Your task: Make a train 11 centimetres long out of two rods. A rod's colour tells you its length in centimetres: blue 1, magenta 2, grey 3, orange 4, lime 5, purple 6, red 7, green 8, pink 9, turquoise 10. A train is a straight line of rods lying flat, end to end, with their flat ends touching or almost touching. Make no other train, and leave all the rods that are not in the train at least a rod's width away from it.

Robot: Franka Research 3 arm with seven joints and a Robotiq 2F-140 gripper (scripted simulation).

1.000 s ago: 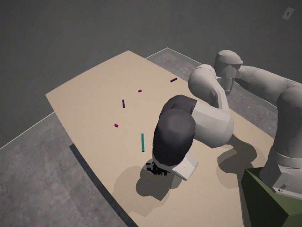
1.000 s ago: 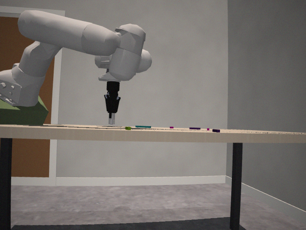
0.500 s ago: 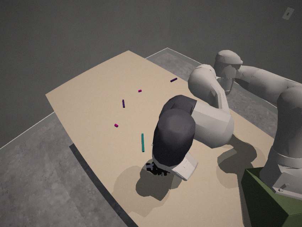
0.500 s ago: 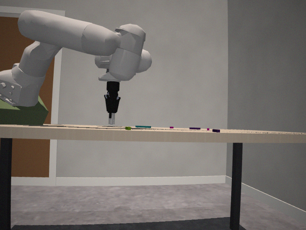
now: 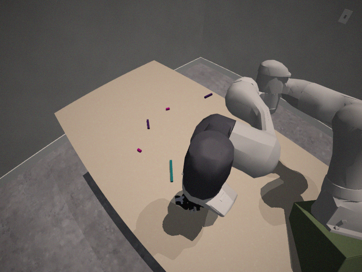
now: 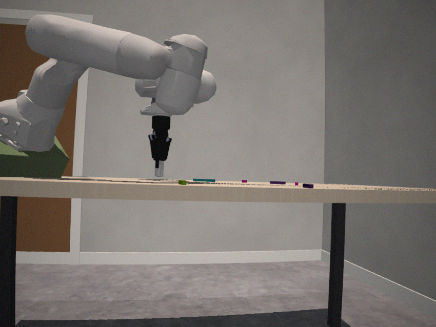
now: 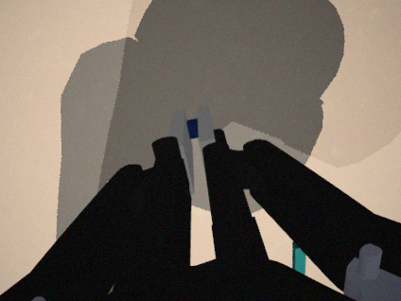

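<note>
My gripper is now 170 mm short of the turquoise rod, 90 mm to the left of it and 40 mm above it. Also, from my hand: blue rod (30 mm below); then lime rod (550 mm to the right, 40 mm below, 20 mm behind).
</note>
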